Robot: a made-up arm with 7 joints. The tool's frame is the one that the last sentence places.
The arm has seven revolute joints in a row. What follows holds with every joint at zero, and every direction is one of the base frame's.
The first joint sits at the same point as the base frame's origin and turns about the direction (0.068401, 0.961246, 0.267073), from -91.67 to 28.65 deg.
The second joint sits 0.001 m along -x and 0.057 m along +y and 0.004 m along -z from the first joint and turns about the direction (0.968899, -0.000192, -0.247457), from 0 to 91.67 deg.
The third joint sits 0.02 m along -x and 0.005 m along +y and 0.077 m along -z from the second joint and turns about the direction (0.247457, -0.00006, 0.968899), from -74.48 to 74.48 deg.
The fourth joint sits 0.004 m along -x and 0.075 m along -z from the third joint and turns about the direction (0.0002, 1, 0.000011), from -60 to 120 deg.
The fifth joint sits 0.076 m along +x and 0.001 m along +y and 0.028 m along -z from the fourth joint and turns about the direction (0.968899, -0.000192, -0.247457), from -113 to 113 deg.
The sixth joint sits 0.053 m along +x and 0.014 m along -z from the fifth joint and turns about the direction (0.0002, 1, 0.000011), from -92.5 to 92.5 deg.
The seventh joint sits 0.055 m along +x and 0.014 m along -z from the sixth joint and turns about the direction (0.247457, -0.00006, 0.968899), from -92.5 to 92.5 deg.
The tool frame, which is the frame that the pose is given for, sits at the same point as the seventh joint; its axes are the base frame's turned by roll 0, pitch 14.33 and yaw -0.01 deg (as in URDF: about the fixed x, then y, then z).
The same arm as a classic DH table. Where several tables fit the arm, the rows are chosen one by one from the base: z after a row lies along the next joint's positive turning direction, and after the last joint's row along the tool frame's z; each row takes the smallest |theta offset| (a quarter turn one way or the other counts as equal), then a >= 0, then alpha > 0; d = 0 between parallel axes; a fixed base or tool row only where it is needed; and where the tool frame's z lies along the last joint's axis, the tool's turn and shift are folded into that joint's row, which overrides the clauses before.
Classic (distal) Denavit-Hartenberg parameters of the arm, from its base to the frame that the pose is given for. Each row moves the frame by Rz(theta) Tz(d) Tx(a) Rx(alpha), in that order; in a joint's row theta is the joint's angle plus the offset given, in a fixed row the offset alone. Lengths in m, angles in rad.
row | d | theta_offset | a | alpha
base (fixed) | 0 | -0.071 | 0 | -1.3004
joint 1 | 0.0537 | -1.3111 | -0.0197 | -1.5708
joint 2 | -0.0003 | 1.2915 | -0.005 | 1.5708
joint 3 | -0.1532 | 1.5708 | 0.0147 | -1.5708
joint 4 | 0.001 | 1.5708 | 0.0083 | 1.5708
joint 5 | 0.1354 | 0 | 0.0004 | -1.5708
joint 6 | 0 | -1.5708 | 0.0568 | 1.5708
joint 7 | 0 | 0 | 0 | 0
Joint limits (rad, base to tool): -1.5999..0.5 0..1.5999 -1.2999..1.2999 -1.0472..2.0944 -1.9722..1.9722 -1.6144..1.6144 -1.6144..1.6144

